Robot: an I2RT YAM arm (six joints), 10 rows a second.
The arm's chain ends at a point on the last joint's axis. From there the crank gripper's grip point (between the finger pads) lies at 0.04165 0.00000 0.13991 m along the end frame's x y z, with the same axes.
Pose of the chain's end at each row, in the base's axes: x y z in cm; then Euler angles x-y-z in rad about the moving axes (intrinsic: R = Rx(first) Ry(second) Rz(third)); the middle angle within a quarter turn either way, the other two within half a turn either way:
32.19 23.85 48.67 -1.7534 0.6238 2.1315
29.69 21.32 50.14 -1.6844 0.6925 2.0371
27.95 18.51 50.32 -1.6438 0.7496 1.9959
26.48 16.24 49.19 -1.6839 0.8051 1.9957
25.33 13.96 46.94 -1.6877 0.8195 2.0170
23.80 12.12 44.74 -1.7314 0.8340 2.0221
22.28 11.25 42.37 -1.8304 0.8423 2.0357
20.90 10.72 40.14 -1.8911 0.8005 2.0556
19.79 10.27 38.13 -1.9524 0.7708 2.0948
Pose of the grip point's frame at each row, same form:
38.56 35.65 42.90 -1.7534 0.6238 2.1315
37.18 32.78 45.09 -1.6844 0.6925 2.0371
36.23 29.61 45.70 -1.6438 0.7496 1.9959
35.38 26.68 44.19 -1.6839 0.8051 1.9957
34.33 24.31 41.94 -1.6877 0.8195 2.0170
32.94 22.13 39.32 -1.7314 0.8340 2.0221
31.48 20.64 36.02 -1.8304 0.8423 2.0357
29.59 20.13 33.14 -1.8911 0.8005 2.0556
28.04 19.59 30.50 -1.9524 0.7708 2.0948

